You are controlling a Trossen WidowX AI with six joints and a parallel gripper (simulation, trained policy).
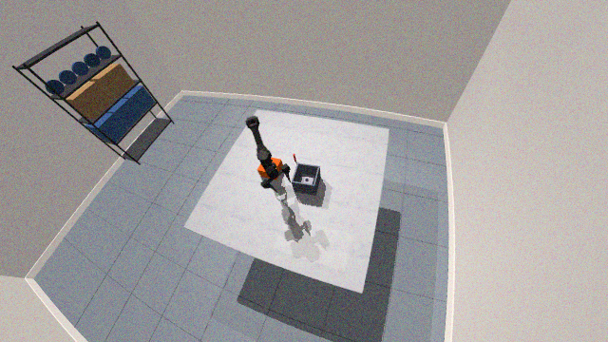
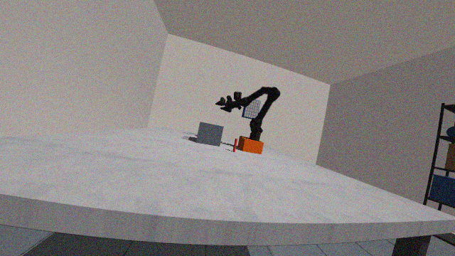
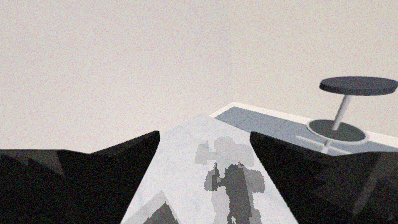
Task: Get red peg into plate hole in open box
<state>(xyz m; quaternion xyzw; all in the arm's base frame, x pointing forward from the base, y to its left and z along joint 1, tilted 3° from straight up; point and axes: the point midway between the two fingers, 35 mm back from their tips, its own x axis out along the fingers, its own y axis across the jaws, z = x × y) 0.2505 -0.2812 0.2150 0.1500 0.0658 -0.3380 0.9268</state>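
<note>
Now: the red peg 100 mm behind my gripper tip, 400 mm to the left of it and 270 mm below it. Also, from my gripper tip: plate: 50 mm ahead, 210 mm to the left, 270 mm below.
</note>
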